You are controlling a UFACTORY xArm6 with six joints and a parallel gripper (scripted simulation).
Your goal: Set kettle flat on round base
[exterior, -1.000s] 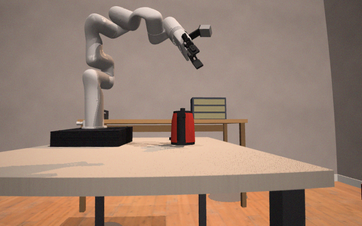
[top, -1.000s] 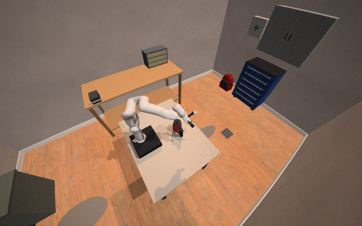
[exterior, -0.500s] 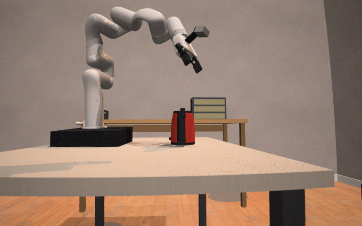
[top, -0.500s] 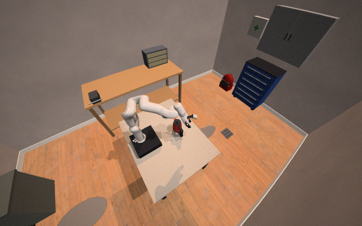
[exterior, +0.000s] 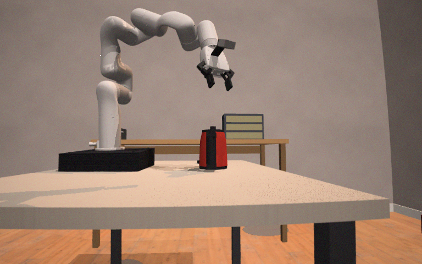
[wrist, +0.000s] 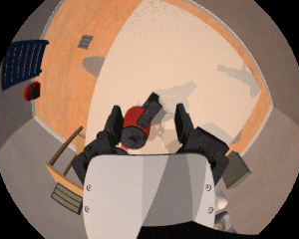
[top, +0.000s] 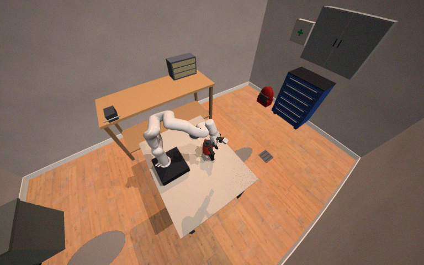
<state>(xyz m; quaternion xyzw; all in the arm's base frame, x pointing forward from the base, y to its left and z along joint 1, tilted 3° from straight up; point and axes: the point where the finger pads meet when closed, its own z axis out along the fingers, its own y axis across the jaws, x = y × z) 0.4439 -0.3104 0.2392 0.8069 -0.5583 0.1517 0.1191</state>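
Now: hand 220 mm above the red kettle and 130 mm to the right of it. Also, from my hand: black round base (450 mm to the left, 300 mm below, 60 mm ahead).
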